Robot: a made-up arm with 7 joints. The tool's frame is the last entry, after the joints. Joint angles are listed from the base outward. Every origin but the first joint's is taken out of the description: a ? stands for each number. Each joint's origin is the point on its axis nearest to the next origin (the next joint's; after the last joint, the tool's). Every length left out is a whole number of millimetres.
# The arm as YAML. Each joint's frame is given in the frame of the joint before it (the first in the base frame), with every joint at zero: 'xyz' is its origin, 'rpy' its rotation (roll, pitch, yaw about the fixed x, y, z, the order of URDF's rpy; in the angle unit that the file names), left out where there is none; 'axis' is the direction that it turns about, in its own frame. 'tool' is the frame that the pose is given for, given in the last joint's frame.
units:
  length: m
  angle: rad
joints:
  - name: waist
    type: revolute
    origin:
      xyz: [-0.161, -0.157, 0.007]
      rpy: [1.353, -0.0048, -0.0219]
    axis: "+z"
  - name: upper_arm
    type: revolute
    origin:
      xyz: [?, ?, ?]
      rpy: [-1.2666, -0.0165, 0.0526]
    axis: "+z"
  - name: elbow
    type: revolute
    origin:
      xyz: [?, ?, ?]
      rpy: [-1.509, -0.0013, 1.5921]
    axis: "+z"
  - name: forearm
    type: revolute
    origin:
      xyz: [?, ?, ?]
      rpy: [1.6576, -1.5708, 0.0]
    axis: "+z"
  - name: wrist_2
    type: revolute
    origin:
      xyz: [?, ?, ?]
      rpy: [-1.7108, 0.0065, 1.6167]
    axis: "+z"
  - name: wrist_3
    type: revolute
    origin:
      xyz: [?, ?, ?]
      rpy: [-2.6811, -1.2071, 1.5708]
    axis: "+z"
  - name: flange
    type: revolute
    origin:
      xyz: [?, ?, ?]
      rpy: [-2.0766, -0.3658, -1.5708]
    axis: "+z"
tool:
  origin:
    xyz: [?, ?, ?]
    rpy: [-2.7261, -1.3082, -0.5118]
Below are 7 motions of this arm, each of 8 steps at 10 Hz.
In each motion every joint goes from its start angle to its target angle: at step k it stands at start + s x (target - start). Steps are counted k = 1, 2, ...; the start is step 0. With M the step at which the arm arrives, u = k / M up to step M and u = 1 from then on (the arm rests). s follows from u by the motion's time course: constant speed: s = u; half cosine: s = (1 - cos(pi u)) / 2; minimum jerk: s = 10 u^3 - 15 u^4 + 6 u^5.
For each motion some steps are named. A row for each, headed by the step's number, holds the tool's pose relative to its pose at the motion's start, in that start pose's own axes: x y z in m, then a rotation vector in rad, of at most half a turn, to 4 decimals.
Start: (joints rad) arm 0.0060 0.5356 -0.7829 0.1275 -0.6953 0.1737 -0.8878
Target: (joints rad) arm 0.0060 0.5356 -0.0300 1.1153 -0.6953 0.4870 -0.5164
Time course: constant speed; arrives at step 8
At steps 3, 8:
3: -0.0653 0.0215 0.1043 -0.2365 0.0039 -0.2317
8: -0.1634 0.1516 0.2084 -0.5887 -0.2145 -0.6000

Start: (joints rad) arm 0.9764 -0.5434 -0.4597 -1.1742 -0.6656 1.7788 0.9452
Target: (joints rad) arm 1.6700 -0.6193 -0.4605 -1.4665 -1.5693 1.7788 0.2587
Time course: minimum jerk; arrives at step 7
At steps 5, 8:
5: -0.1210 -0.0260 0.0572 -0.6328 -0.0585 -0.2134
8: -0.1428 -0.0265 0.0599 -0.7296 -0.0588 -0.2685

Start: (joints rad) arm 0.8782 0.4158 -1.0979 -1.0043 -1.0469 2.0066 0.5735
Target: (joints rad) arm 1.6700 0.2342 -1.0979 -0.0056 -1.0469 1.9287 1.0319
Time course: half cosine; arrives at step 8
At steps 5, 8:
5: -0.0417 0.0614 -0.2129 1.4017 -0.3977 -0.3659
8: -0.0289 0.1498 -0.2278 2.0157 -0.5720 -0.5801

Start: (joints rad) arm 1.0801 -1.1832 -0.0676 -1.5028 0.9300 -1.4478 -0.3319
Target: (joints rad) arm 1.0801 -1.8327 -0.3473 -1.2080 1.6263 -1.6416 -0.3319
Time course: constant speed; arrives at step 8
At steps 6, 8:
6: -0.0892 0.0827 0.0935 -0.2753 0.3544 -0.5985
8: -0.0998 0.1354 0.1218 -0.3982 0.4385 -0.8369

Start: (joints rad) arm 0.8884 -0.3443 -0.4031 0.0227 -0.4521 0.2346 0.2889
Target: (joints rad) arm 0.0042 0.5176 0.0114 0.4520 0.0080 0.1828 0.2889
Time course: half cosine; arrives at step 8
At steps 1, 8:
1: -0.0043 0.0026 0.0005 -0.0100 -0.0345 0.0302
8: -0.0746 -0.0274 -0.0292 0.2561 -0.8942 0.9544

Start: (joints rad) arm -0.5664 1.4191 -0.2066 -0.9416 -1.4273 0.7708 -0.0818
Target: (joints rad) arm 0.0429 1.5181 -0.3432 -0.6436 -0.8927 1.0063 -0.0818
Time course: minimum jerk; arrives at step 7
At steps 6, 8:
6: 0.0096 0.0333 -0.0117 0.3761 0.3175 -0.2311
8: 0.0096 0.0347 -0.0116 0.3821 0.3214 -0.2379

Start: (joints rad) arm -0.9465 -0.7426 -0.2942 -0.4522 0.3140 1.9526 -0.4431
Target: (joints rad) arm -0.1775 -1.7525 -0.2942 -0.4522 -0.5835 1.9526 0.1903
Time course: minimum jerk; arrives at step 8
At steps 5, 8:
5: -0.0306 -0.0301 -0.0713 0.6101 0.0501 0.2183
8: -0.0369 -0.0410 -0.0662 0.6737 0.1304 0.2986

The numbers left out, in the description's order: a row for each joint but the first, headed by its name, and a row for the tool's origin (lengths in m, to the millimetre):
upper_arm: -0.039 -0.113 0.0
elbow: -0.018 -0.013 0.0
forearm: 0.046 0.079 0.0
wrist_2: -0.088 -0.045 0.0
wrist_3: -0.016 -0.024 0.0
flange: -0.1 -0.074 0.0
tool: -0.052 0.107 0.0

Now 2 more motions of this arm.
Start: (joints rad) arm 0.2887 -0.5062 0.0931 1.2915 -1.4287 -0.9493 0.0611
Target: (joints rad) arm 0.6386 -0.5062 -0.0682 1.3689 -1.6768 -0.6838 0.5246
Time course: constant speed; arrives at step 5
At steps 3, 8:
3: 0.0309 0.0315 0.0147 -0.1023 0.2032 0.1680
8: 0.0448 0.0610 0.0178 -0.1907 0.3618 0.2321

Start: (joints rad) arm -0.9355 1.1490 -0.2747 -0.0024 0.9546 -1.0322 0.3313
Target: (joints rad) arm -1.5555 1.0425 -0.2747 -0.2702 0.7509 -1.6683 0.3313
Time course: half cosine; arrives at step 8
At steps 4, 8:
4: -0.0327 0.0661 -0.0010 -0.1047 -0.2077 -0.3376
8: -0.0406 0.1307 0.0015 -0.2845 -0.3648 -0.6025

